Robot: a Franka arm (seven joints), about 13 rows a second.
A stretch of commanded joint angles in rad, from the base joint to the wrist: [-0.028 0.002 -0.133 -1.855 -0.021 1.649 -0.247]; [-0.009 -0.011 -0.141 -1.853 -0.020 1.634 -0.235]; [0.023 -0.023 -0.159 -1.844 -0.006 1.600 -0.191]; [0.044 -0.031 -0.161 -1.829 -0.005 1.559 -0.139]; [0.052 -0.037 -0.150 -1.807 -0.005 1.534 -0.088]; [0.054 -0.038 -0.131 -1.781 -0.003 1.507 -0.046]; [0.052 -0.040 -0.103 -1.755 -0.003 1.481 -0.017]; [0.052 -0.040 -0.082 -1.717 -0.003 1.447 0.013]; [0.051 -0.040 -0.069 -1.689 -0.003 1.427 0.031]
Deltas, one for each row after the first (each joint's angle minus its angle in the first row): [0.019 -0.013 -0.008 0.002 0.001 -0.015 0.012]; [0.051 -0.025 -0.026 0.011 0.015 -0.049 0.056]; [0.072 -0.033 -0.028 0.026 0.016 -0.090 0.108]; [0.080 -0.039 -0.017 0.048 0.016 -0.115 0.159]; [0.082 -0.040 0.002 0.074 0.018 -0.142 0.201]; [0.080 -0.042 0.030 0.100 0.018 -0.168 0.230]; [0.080 -0.042 0.051 0.138 0.018 -0.202 0.260]; [0.079 -0.042 0.064 0.166 0.018 -0.222 0.278]
